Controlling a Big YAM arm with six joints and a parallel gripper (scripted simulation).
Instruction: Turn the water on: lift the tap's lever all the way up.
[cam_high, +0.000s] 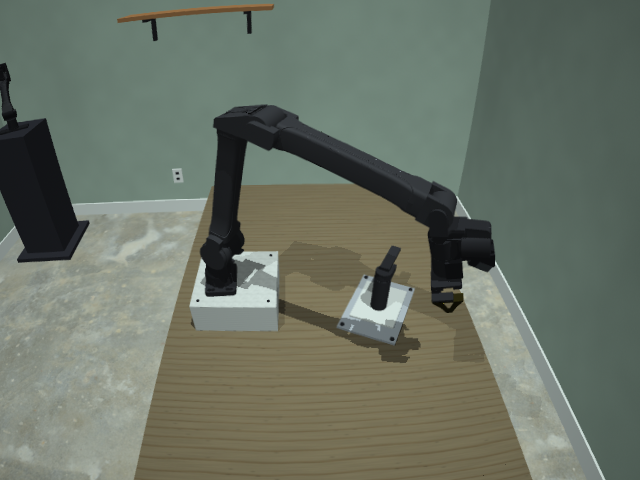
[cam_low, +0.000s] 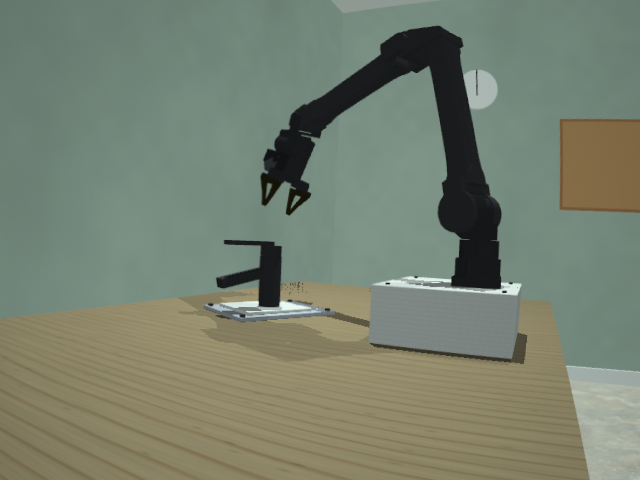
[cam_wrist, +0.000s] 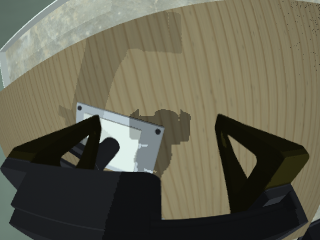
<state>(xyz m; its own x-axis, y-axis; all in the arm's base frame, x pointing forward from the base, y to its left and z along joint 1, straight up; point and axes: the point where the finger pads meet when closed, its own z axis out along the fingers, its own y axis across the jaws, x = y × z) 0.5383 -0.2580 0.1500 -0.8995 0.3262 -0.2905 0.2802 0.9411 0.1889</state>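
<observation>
Now: hand 250 mm to the right of the lever, 90 mm above it and 60 mm past it. From my hand the other things lie so: black tap: 230 mm to the left, 150 mm below, 80 mm behind.
</observation>
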